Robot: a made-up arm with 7 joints. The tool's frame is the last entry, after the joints.
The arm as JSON. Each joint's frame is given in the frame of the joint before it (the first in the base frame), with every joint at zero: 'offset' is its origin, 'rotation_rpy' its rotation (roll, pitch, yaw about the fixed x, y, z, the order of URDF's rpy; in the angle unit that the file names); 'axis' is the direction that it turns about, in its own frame. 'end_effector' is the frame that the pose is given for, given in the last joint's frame.
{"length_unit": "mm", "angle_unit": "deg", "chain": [
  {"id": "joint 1", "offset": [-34.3, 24.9, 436.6], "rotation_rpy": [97.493, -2.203, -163.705], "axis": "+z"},
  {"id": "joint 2", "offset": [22.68, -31.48, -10.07], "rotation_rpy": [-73.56, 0.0, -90.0], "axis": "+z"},
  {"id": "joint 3", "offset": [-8.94, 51.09, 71.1], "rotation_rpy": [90.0, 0.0, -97.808], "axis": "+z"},
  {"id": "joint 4", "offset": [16.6, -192.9, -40.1], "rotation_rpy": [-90.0, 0.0, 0.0], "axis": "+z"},
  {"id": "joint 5", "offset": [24.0, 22.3, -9.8], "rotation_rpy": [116.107, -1.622, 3.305], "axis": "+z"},
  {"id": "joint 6", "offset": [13.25, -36.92, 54.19], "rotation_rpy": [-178.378, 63.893, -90.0], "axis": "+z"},
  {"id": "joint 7", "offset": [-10.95, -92.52, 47.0], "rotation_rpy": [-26.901, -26.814, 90.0], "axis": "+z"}
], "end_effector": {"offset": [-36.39, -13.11, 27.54], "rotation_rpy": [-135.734, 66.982, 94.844]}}
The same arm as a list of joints. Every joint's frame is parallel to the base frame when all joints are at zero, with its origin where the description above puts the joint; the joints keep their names.
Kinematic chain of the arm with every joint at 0, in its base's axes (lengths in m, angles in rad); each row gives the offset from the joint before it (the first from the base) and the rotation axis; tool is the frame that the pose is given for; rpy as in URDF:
joint 1: xyz -0.0343 0.0249 0.4366 axis -0.283007 0.950225 -0.130303
joint 2: xyz -0.0189 -0.0202 -0.029 axis -x
joint 3: xyz -0.0711 -0.0494 0.0158 axis +z
joint 4: xyz 0.1929 0.0166 -0.0401 axis -x
joint 5: xyz 0.0098 0.024 -0.0223 axis 0.43988 0.064197 0.895759
joint 6: xyz 0.0566 0.0167 0.0315 axis -x
joint 7: xyz -0.047 0.093 0.0056 axis -0.795901 0.427701 0.428501
tool: xyz -0.0108 0.0462 -0.0019 rpy -2.4969 0.0446 -0.4379

